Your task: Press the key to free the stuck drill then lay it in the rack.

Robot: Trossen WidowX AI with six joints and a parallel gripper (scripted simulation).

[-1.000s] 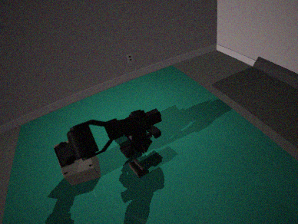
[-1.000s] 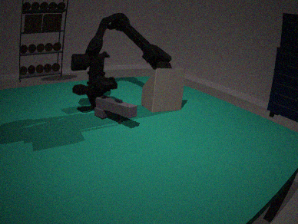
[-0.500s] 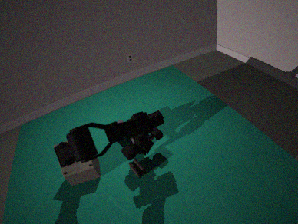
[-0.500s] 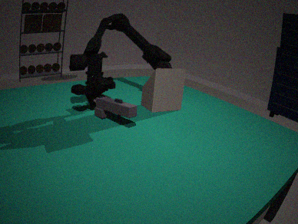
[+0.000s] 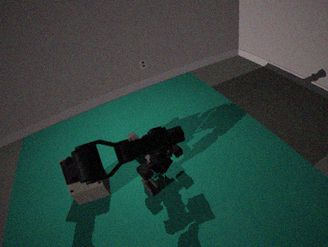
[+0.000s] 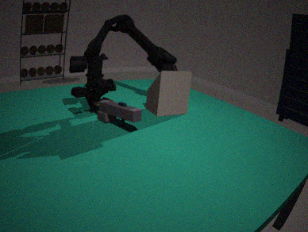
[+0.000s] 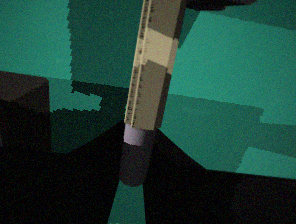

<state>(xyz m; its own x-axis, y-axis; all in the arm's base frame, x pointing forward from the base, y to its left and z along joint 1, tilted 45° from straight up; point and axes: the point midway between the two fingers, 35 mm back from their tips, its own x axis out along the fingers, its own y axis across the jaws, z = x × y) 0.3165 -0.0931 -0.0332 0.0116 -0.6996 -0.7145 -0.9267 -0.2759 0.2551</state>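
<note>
The drill lies 5 cm to the left of my gripper tip, 4 cm above it and 2 cm behind it. Also, from my gripper tip: grey housing: 14 cm to the left, 6 cm behind, 4 cm above; dark brown block: 6 cm behind, 4 cm to the right, 1 cm above; small dark key: 16 cm to the left, 6 cm behind, 4 cm above.
</note>
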